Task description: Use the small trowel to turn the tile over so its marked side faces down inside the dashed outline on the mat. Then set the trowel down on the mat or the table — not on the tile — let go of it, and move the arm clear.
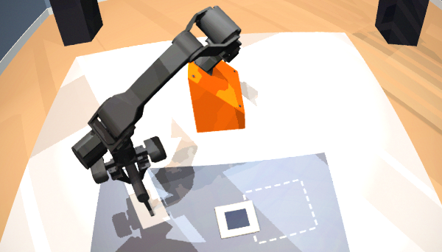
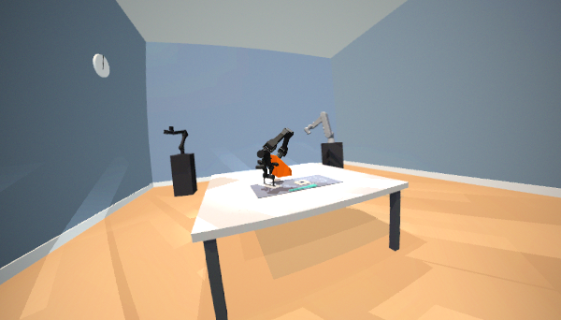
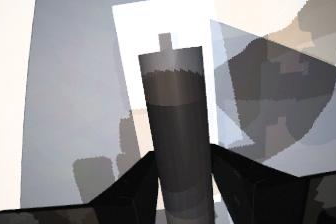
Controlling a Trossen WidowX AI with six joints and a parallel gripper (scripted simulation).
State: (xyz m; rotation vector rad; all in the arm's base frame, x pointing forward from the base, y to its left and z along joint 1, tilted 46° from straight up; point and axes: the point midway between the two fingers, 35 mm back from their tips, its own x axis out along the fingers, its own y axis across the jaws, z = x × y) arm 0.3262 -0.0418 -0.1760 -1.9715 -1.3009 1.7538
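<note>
My gripper tip is now 2 cm past the trowel, 1 cm to the left of it and 3 cm above it. The rest, counted from my gripper tip: white tile: 7 cm ahead, 25 cm to the left, 6 cm below; then mat: 6 cm ahead, 19 cm to the left, 8 cm below.
</note>
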